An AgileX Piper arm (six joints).
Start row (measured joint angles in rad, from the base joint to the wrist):
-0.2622, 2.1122, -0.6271, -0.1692, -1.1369, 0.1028
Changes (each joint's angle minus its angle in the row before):
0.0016, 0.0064, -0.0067, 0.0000, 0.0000, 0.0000
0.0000, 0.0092, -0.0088, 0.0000, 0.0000, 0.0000
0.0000, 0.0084, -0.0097, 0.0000, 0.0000, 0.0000
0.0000, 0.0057, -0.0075, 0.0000, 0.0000, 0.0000
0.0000, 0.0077, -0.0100, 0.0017, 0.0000, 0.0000
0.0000, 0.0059, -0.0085, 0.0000, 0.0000, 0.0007
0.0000, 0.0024, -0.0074, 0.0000, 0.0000, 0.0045
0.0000, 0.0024, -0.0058, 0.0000, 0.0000, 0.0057
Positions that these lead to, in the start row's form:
-0.2606, 2.1186, -0.6338, -0.1692, -1.1369, 0.1028
-0.2606, 2.1278, -0.6426, -0.1692, -1.1369, 0.1028
-0.2606, 2.1362, -0.6523, -0.1692, -1.1369, 0.1028
-0.2606, 2.1419, -0.6598, -0.1692, -1.1369, 0.1028
-0.2606, 2.1496, -0.6698, -0.1675, -1.1369, 0.1028
-0.2606, 2.1555, -0.6783, -0.1675, -1.1369, 0.1035
-0.2606, 2.1579, -0.6857, -0.1675, -1.1369, 0.1080
-0.2606, 2.1603, -0.6915, -0.1675, -1.1369, 0.1137

